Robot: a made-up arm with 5 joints. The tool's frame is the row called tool.
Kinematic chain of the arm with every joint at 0, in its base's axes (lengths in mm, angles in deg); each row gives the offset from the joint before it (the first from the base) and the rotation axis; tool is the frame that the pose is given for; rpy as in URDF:
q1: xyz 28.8 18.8 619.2 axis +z
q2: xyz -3.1 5.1 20.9 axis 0 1 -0.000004
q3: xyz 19.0 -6.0 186.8 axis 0 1 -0.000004
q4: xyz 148.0 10.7 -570.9 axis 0 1 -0.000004
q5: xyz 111.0 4.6 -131.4 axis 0 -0.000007 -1
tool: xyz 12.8 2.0 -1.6 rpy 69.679 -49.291 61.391
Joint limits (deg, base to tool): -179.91..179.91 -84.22..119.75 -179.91..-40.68 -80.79..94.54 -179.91..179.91
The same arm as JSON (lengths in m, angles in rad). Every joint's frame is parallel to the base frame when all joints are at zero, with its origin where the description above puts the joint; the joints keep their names.
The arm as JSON. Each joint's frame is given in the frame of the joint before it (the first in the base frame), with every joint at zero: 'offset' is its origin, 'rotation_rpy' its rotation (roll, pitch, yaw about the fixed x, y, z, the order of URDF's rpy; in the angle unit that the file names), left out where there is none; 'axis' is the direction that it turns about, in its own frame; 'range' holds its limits. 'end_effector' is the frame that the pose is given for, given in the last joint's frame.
{"length_unit": "m", "angle_unit": "rad", "chain": [{"id": "q1", "offset": [0.0288, 0.0188, 0.6192], "axis": "+z", "range": [-3.14, 3.14]}, {"id": "q2", "offset": [-0.0031, 0.0051, 0.0209], "axis": "+y", "range": [-1.4699, 2.09]}, {"id": "q3", "offset": [0.019, -0.006, 0.1868], "axis": "+y", "range": [-3.14, -0.71]}, {"id": "q4", "offset": [0.148, 0.0107, -0.5709], "axis": "+y", "range": [-1.4101, 1.65]}, {"id": "q5", "offset": [0.111, 0.0046, -0.1314], "axis": "-z", "range": [-3.14, 3.14]}], "end_effector": {"offset": [0.0128, 0.002, -0.0016], "rotation_rpy": [1.2161, -0.8603, 1.0715]}}
